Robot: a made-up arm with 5 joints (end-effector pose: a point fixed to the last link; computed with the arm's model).
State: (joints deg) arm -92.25 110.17 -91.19 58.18 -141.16
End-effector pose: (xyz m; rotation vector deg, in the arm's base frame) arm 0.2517 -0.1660 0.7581 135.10 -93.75 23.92
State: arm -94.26 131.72 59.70 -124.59 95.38
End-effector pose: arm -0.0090 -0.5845 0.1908 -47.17 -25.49 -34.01
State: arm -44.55 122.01 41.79 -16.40 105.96
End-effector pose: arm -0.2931 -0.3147 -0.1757 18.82 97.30 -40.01
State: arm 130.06 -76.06 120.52 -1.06 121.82
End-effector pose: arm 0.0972 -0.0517 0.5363 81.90 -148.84 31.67
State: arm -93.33 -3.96 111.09 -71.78 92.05
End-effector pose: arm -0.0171 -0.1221 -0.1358 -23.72 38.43 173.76
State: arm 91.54 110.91 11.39 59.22 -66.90
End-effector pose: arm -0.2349 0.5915 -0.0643 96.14 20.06 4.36
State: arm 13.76 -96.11 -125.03 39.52 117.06
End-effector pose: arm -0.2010 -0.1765 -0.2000 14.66 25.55 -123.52
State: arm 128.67 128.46 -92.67 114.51 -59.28
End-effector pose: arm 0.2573 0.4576 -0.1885 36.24 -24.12 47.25
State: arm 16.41 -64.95 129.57 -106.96 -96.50
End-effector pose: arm 0.2986 0.0054 0.0212 -91.60 15.97 80.55
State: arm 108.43 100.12 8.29 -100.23 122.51
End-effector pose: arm -0.1654 0.5699 0.0557 107.93 32.51 30.24
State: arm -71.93 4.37 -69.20 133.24 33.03
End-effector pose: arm -0.0714 -0.3787 0.4234 -5.58 98.69 0.62
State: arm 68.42 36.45 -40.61 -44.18 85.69
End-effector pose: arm -0.0415 -0.1216 -0.3336 -45.53 110.16 128.47
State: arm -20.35 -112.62 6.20 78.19 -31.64
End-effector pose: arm 0.5211 -0.3014 0.1047 -1.57 -135.01 24.03
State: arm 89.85 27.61 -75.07 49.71 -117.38
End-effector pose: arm -0.0404 0.2925 -0.4723 21.65 15.61 148.73
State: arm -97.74 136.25 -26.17 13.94 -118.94
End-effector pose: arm 0.1018 -0.5498 0.6692 -115.06 14.10 17.53
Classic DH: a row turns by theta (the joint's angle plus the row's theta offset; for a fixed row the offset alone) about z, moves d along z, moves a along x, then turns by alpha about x. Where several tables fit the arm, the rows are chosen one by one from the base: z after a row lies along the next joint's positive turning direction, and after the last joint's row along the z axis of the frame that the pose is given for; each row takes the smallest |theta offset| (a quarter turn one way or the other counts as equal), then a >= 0, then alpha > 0; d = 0 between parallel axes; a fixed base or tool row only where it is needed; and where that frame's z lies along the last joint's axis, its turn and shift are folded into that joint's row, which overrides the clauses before.
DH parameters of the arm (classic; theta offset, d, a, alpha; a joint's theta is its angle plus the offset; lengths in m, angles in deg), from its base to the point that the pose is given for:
base (fixed): 90 0.1461 0 90
joint 1: -90 0.0938 0.2061 90
joint 2: 0 0.1135 -0.0453 90
joint 3: 0 0.054 -0.2124 90
joint 4: -57.19 0 -0.0847 180
joint 5: 32.81 0.1889 0.0532 -90
tool (fixed): 0 -0.1917 0 0

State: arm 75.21 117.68 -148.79 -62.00 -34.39
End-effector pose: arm 0.1562 0.1677 0.1377 -87.22 91.83 -56.82
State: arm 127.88 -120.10 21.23 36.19 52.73
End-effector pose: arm 0.2806 0.4180 0.1607 77.45 27.82 115.32
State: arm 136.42 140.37 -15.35 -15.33 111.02
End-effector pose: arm -0.1365 0.6365 0.2347 85.41 41.43 97.20
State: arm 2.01 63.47 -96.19 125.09 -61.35
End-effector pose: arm 0.2607 -0.5205 -0.1695 -63.17 86.49 93.11
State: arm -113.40 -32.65 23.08 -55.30 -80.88
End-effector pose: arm 0.0097 0.0911 0.4265 -125.29 41.31 -59.48
